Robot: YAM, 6 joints.
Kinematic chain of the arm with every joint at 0, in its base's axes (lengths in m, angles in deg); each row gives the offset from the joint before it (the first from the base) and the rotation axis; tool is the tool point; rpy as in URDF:
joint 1: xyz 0 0 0.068 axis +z
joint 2: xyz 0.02 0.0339 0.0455 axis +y
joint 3: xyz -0.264 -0.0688 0 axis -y
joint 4: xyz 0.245 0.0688 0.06 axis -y
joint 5: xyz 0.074 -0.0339 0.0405 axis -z
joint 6: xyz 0.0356 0 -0.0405 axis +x
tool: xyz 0 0 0 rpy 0 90 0
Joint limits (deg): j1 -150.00..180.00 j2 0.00..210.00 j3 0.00..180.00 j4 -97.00..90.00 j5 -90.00..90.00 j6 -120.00..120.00
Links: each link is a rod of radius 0.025 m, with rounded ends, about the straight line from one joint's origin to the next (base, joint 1, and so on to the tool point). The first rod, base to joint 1, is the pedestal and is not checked.
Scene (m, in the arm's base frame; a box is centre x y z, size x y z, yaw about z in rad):
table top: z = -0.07
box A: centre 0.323 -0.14 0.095 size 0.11 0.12 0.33 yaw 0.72
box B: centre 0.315 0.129 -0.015 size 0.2 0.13 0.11 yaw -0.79
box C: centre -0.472 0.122 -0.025 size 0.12 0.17 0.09 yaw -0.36
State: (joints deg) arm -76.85 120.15 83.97 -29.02 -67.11 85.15
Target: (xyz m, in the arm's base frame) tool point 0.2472 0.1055 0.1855
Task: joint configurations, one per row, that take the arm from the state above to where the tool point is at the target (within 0.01 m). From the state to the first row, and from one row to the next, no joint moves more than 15 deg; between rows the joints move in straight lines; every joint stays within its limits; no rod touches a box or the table.
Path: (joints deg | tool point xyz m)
1: -64.13 114.35 89.15 -25.77 -57.82 85.26 | 0.2167 -0.3779 0.2318
2: -51.40 108.54 94.33 -22.52 -48.54 85.38 | 0.2918 -0.3228 0.3035
3: -38.68 102.74 99.51 -19.27 -39.25 85.49 | 0.3420 -0.2449 0.3782
4: -25.95 96.93 104.69 -16.02 -29.97 85.61 | 0.3587 -0.1548 0.4530
5: -13.23 91.13 109.86 -12.77 -20.68 85.72 | 0.3384 -0.0666 0.5241
6: -5.96 91.52 95.83 -21.33 -33.68 85.58 | 0.3660 -0.0184 0.4253
7: 1.31 91.91 81.80 -29.89 -46.67 85.44 | 0.3552 0.0340 0.3301
8: 8.58 92.29 67.77 -38.45 -59.67 85.29 | 0.3120 0.0781 0.2483
9: 15.85 92.68 53.74 -47.01 -72.66 85.15 | 0.2472 0.1055 0.1855

